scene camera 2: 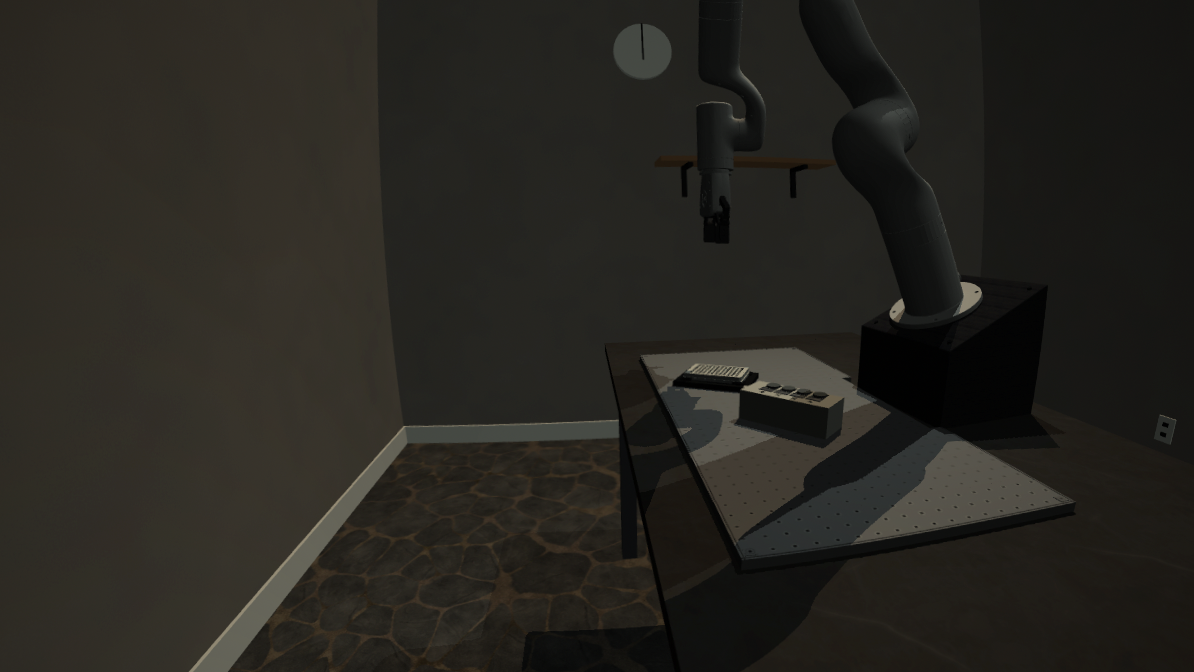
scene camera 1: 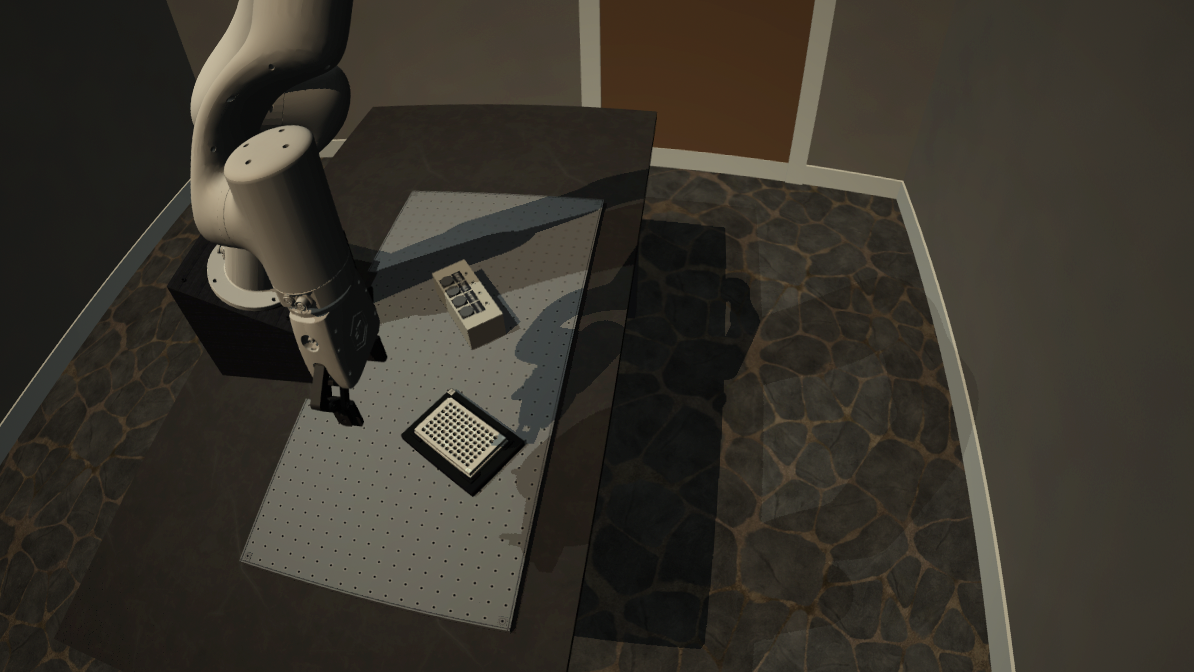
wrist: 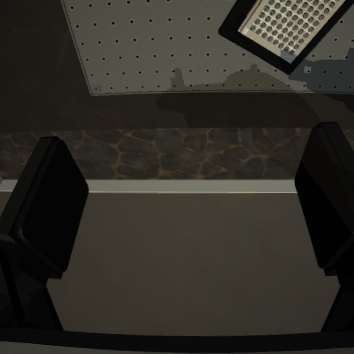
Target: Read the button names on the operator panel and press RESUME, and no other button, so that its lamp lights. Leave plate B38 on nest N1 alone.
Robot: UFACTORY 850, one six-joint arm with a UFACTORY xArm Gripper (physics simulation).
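Observation:
The operator panel (scene camera 1: 487,333) (scene camera 2: 789,414) is a beige box with a row of several round buttons on top. Its lettering is too small to read, and no lit lamp can be made out. It does not show in the wrist view. A white multi-well plate (scene camera 1: 459,435) (scene camera 2: 718,372) (wrist: 295,25) sits on a black nest (scene camera 1: 473,485) (scene camera 2: 685,384) (wrist: 230,30); their labels cannot be read. My gripper (scene camera 1: 365,388) (scene camera 2: 716,233) (wrist: 185,156) is open and empty. It hangs high above the table, well apart from the panel and plate.
The panel and nest stand on a grey perforated board (scene camera 1: 375,534) (scene camera 2: 985,492) (wrist: 150,60) on the dark table (scene camera 1: 501,150). The arm's black base block (scene camera 1: 250,350) (scene camera 2: 902,375) stands beside the board. A wall shelf (scene camera 2: 777,162) is in the background.

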